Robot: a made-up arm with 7 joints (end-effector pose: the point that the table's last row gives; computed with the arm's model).
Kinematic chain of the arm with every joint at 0, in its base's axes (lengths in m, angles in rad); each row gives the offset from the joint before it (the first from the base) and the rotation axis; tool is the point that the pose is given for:
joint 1: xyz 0 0.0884 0 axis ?
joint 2: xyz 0 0.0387 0 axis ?
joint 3: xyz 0 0 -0.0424 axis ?
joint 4: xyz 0 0 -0.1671 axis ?
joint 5: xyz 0 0 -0.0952 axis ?
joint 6: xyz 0 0 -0.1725 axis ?
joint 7: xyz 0 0 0 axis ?
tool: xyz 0 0 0
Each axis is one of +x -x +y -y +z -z.
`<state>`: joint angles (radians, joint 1 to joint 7).
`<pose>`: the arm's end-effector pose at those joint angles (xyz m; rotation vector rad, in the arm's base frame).
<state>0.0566 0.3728 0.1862 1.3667 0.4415 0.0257 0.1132</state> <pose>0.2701 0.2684 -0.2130 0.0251 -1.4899 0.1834</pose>
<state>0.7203 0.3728 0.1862 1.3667 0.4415 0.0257 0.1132</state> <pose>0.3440 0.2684 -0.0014 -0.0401 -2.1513 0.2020</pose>
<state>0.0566 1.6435 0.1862 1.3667 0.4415 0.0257 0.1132</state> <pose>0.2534 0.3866 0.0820 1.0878 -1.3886 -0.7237</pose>
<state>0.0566 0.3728 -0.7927 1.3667 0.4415 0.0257 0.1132</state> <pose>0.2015 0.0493 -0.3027 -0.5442 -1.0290 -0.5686</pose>
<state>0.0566 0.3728 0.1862 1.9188 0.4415 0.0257 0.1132</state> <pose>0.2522 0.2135 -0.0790 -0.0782 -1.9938 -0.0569</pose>
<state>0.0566 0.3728 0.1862 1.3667 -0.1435 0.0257 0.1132</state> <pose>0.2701 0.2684 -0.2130 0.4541 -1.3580 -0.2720</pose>
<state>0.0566 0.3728 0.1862 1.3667 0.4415 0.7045 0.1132</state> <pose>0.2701 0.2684 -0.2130 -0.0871 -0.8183 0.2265</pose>
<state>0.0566 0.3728 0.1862 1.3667 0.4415 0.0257 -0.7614</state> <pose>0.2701 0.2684 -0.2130 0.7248 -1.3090 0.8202</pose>
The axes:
joint 1: -y
joint 2: +x
joint 3: +z
joint 4: -y
joint 5: +z
joint 6: +y
joint 7: -x

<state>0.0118 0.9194 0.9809 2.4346 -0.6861 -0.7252 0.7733</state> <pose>0.0954 0.2195 0.1124 2.0659 -0.9854 -2.0164</pose>
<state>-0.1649 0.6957 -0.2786 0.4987 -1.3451 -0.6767 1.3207</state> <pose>0.0617 0.3850 -0.3791 -0.8369 1.0096 -1.7376</pose>
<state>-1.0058 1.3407 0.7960 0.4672 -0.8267 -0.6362 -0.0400</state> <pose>0.0296 0.5834 -0.0811 0.9817 -0.0114 -1.3897</pose>
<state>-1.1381 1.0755 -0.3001 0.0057 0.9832 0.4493 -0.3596</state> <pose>-0.2057 0.5467 -0.0966 1.5517 1.0922 0.0560</pose>
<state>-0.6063 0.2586 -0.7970 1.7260 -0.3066 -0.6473 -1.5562</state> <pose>0.0317 -0.0128 -0.2786 0.3351 -1.5919 0.6551</pose>
